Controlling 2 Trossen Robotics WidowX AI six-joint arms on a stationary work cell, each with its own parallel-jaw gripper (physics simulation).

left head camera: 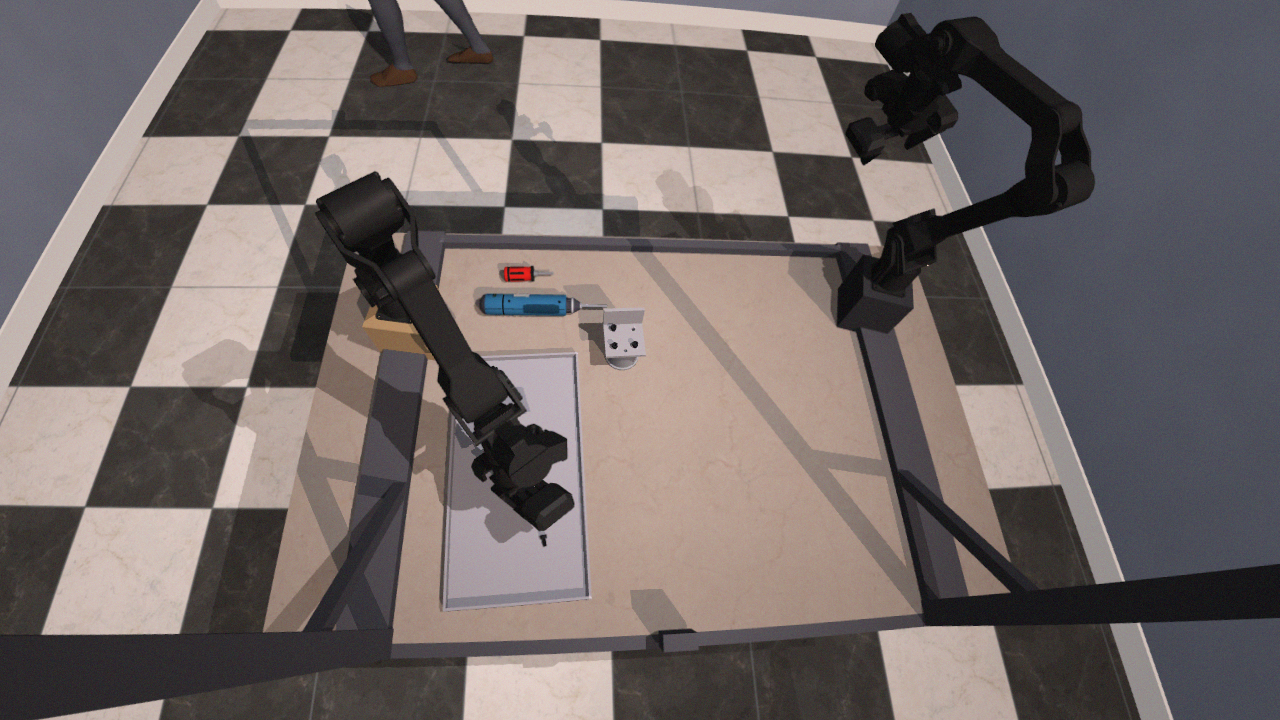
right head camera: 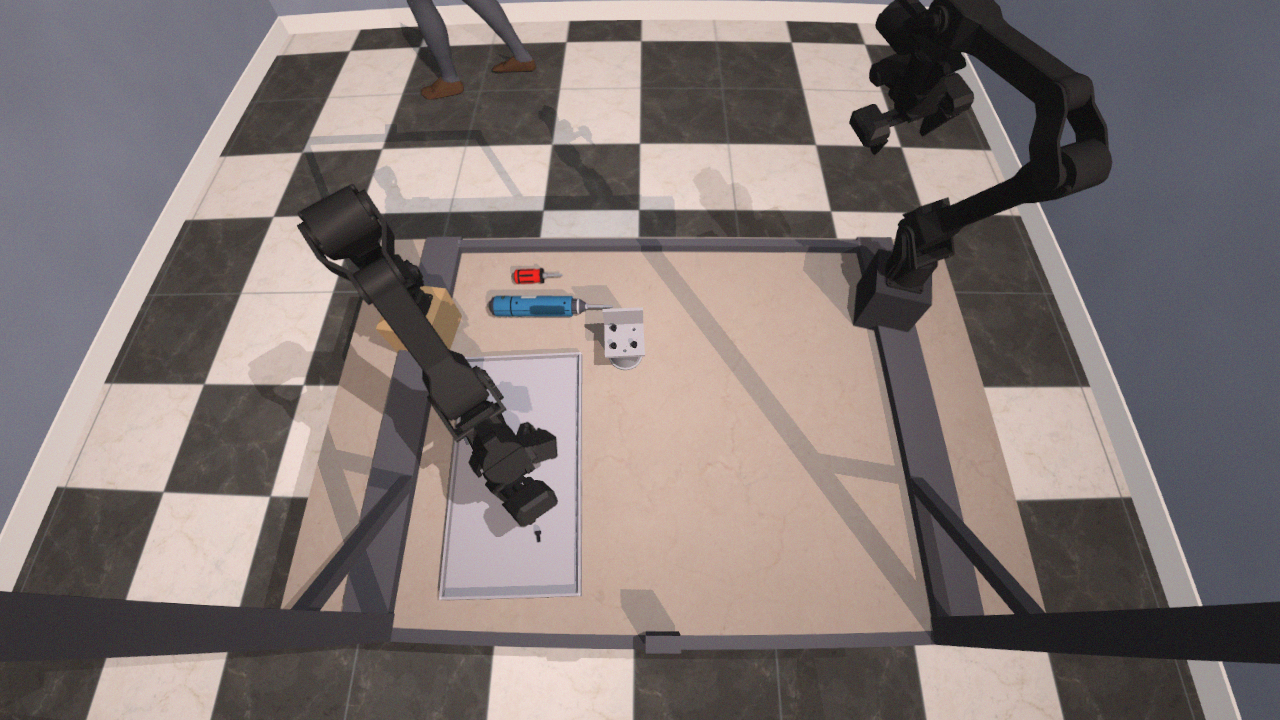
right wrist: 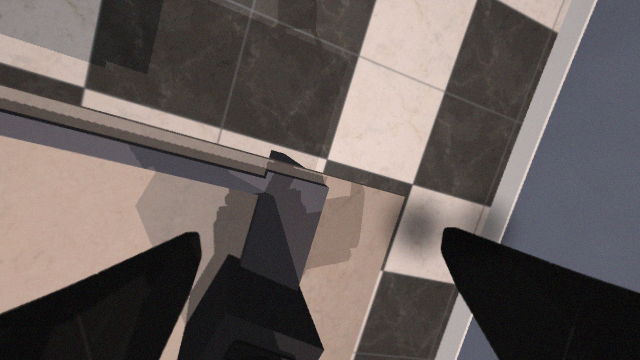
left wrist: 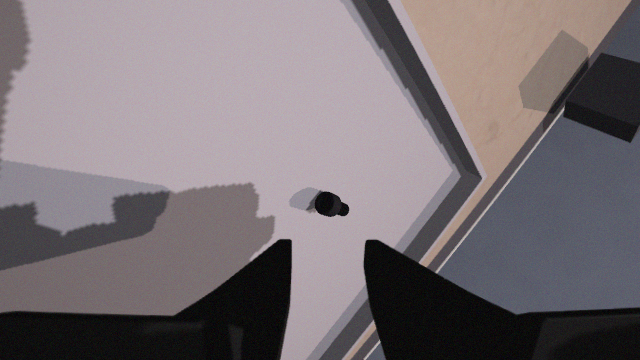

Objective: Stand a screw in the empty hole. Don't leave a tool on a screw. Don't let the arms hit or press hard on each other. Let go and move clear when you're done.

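Frame: origin at the left arm's base, x ahead, y left, z up, level; centimetres.
Where they show: left gripper, fingertip midpoint: [left wrist: 328, 252]; right gripper, fingertip midpoint: [left head camera: 884, 155] [right head camera: 897, 143] [right wrist: 323, 240]; left arm's base, origin of the base link: [left head camera: 400, 305]; right arm's base, origin of the base link: [left head camera: 888, 280] [right head camera: 904, 275].
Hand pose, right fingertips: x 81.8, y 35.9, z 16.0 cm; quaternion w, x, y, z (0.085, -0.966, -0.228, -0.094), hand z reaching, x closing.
Things, the pixels of their top centre, and the offset from my right fingertips.
- small black screw, middle of its top: [left wrist: 343, 214] [left head camera: 543, 539] [right head camera: 537, 535] dx -51.7, dy -69.7, dz -24.1 cm
- blue electric screwdriver, middle of its top: [left head camera: 543, 299] [right head camera: 549, 300] dx -59.0, dy -27.5, dz -21.5 cm
- red screwdriver, middle of its top: [left head camera: 528, 269] [right head camera: 537, 271] dx -63.3, dy -20.3, dz -22.7 cm
- tan block, middle of its top: [left head camera: 400, 305] [right head camera: 411, 308] dx -81.8, dy -35.9, dz -16.0 cm
A small black screw [left head camera: 543, 540] [right head camera: 537, 535] [left wrist: 330, 204] lies in the white tray [left head camera: 514, 602] [right head camera: 510, 592] [left wrist: 469, 175]. My left gripper [left wrist: 328, 252] is partly open and empty above the tray; in the left wrist view the screw shows just beyond its fingertips, apart from them. In the head views the left arm's wrist hides those fingertips. A grey metal bracket [left head camera: 624, 320] [right head camera: 624, 345] stands behind and right of the tray, with several dark screws in its top; a small hole shows at its back right. My right gripper [right wrist: 323, 240] is wide open and empty, raised far from the bracket.
A blue electric screwdriver [left head camera: 528, 305] [right head camera: 535, 307] lies behind the tray, its bit reaching close to the bracket. A red screwdriver [left head camera: 519, 274] [right head camera: 529, 276] lies behind it. A tan block [left head camera: 391, 333] [right head camera: 443, 313] sits by the left arm's base. Dark frame bars edge the table.
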